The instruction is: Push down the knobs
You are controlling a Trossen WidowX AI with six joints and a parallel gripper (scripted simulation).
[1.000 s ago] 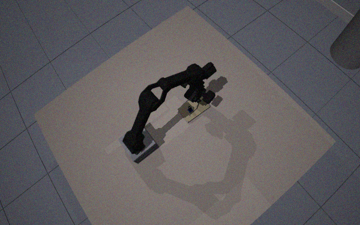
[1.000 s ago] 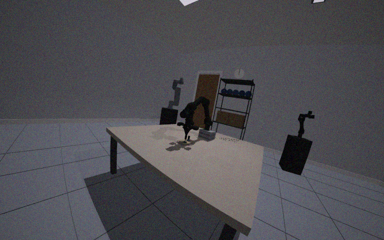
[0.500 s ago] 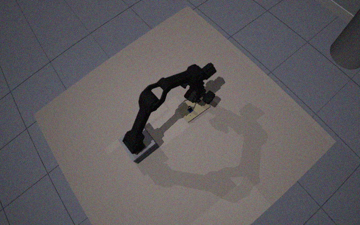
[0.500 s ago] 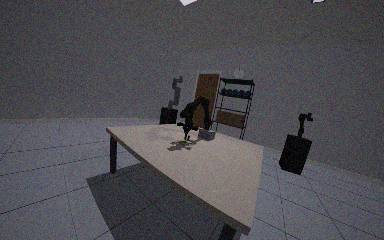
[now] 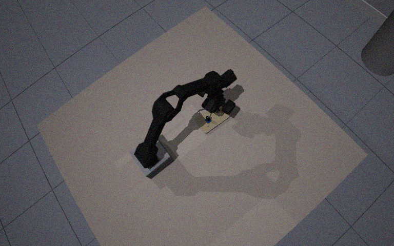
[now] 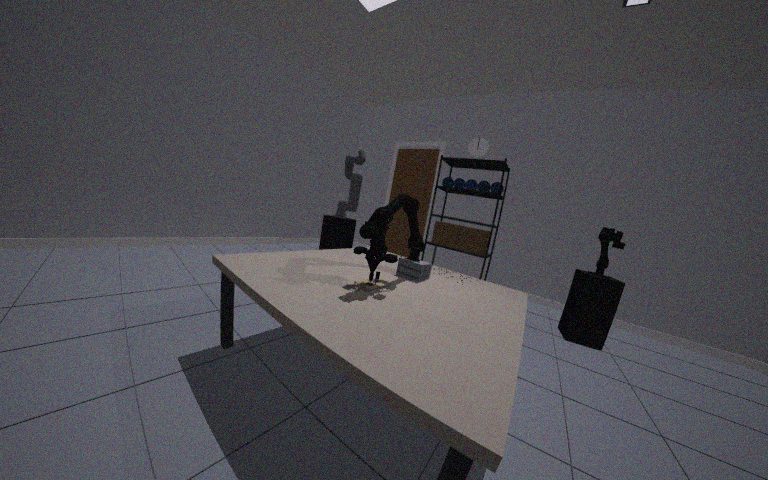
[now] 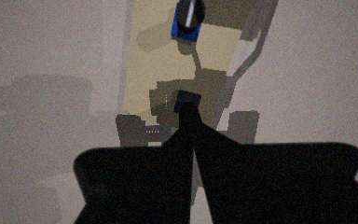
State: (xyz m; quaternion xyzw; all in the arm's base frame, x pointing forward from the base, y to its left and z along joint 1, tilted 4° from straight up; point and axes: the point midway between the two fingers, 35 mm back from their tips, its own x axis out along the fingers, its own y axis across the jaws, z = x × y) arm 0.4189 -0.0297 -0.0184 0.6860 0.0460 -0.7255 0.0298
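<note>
The dark knob is 7 cm behind my gripper tip, 2 cm below it and 1 cm to the right of it.
</note>
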